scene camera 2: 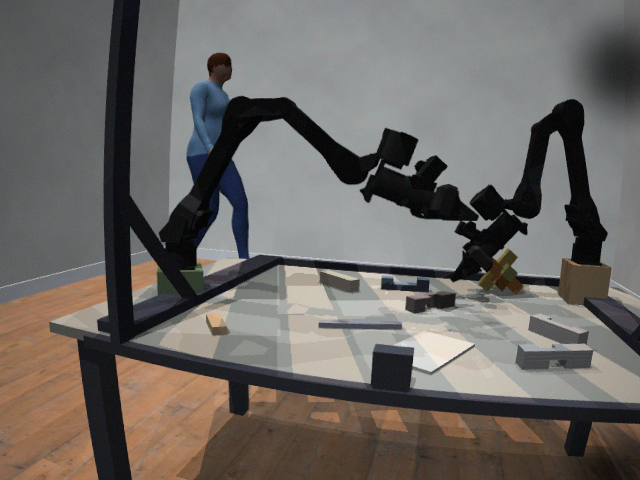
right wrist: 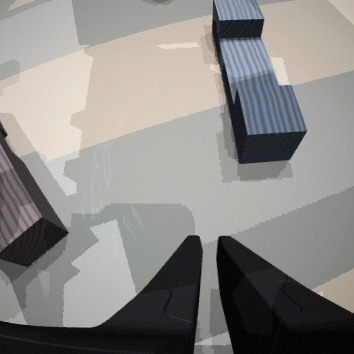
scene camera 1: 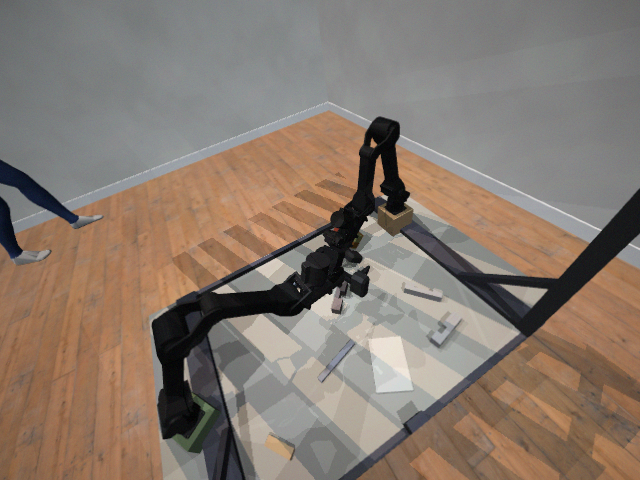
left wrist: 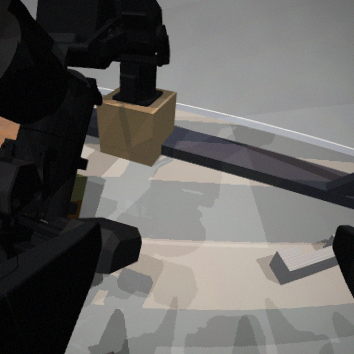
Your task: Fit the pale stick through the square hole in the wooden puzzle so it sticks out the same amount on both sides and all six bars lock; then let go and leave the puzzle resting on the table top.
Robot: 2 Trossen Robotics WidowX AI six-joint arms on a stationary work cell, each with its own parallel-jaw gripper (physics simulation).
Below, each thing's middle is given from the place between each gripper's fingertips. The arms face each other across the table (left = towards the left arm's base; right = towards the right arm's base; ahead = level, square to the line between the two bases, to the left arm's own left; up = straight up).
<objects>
My left gripper is now 37 cm to the left of the tan arm base (scene camera 2: pixel 577 281), 15 cm above it and 10 cm short of it.
Right now the tan arm base is 34 cm to the right of my right hand, 5 cm behind it and 1 cm above it.
</objects>
